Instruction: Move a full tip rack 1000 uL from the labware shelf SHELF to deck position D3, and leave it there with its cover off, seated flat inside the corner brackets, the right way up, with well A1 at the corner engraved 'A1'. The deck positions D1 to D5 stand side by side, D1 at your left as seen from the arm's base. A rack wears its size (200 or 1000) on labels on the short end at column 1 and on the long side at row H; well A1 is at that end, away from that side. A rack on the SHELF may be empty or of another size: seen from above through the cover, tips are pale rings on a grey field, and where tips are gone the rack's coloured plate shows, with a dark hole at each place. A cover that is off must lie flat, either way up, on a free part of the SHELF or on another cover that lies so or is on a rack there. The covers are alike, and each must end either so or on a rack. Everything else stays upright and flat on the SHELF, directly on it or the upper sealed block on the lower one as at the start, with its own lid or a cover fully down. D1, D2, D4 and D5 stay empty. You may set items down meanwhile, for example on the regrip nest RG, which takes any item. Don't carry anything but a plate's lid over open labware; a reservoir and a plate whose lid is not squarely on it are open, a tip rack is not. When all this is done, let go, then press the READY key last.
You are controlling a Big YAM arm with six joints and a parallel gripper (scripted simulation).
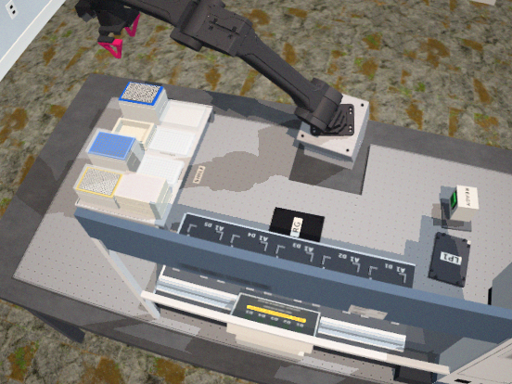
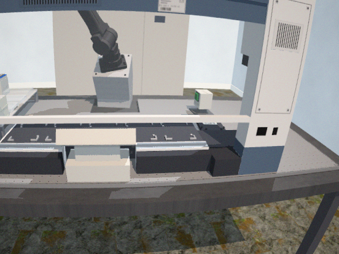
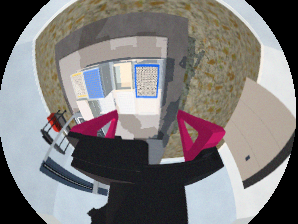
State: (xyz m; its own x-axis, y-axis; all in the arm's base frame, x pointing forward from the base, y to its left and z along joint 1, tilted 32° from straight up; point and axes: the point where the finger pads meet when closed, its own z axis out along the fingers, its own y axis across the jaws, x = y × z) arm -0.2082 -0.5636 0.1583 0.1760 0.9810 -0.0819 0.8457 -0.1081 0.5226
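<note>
The blue-framed tip rack lies 22 cm below my hand and 1 cm to the left of it. From my hand the other things lie so: shelf 29 cm below, 17 cm ahead, 3 cm to the left; then cream reservoir 28 cm below, 11 cm ahead, 2 cm to the right; then clear flat piece 27 cm below, 24 cm ahead, 9 cm to the left.
</note>
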